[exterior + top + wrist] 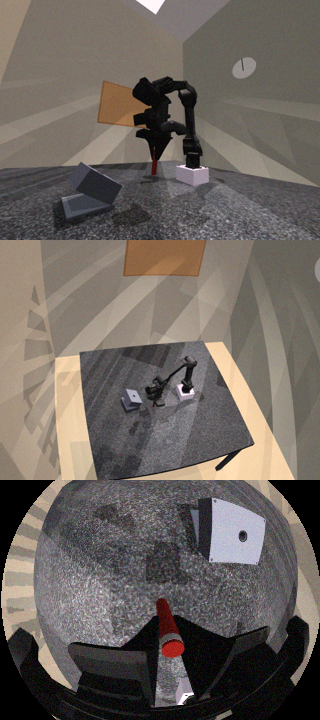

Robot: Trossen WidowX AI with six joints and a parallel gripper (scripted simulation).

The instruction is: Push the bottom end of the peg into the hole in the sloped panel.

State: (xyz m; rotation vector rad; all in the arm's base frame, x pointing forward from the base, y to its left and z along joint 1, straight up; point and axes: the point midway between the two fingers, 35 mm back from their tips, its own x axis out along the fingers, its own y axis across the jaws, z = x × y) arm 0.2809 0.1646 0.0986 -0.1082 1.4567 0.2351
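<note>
Now: the grey sloped panel 160 mm ahead of my gripper tip, 100 mm to the right of it and 70 mm below it. From my gripper tip the other things lie so: red round peg 20 mm above.
</note>
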